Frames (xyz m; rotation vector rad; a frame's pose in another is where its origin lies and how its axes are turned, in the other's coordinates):
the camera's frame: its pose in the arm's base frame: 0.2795 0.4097 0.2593 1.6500 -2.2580 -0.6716
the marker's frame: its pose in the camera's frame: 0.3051 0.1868 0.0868 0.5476 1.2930 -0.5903
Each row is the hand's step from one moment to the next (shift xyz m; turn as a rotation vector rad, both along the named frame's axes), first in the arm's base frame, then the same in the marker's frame.
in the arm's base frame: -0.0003 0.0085 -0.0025 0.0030 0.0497 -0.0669
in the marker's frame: -0.0054 -0.0043 -0.0055 -0.0703 -0.0448 -0.0025
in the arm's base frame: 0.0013 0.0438 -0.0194 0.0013 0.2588 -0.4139
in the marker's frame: -0.0317 -0.0266 -0.0242 -0.4243 -0.2407 0.0194
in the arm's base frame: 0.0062 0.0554 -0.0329 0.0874 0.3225 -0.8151
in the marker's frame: -0.0444 -0.0400 -0.0250 -0.7212 -0.4609 0.2085
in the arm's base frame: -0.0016 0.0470 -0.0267 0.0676 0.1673 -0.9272
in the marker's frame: -0.0400 -0.0278 -0.0235 -0.7578 -0.4075 0.3898
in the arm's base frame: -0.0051 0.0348 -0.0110 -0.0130 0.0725 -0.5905
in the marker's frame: -0.0247 -0.0147 -0.0231 -0.4965 -0.1970 0.2623
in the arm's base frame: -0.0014 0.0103 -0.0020 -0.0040 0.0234 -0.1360
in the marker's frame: -0.0063 -0.0041 -0.0075 -0.1175 -0.0475 0.0548
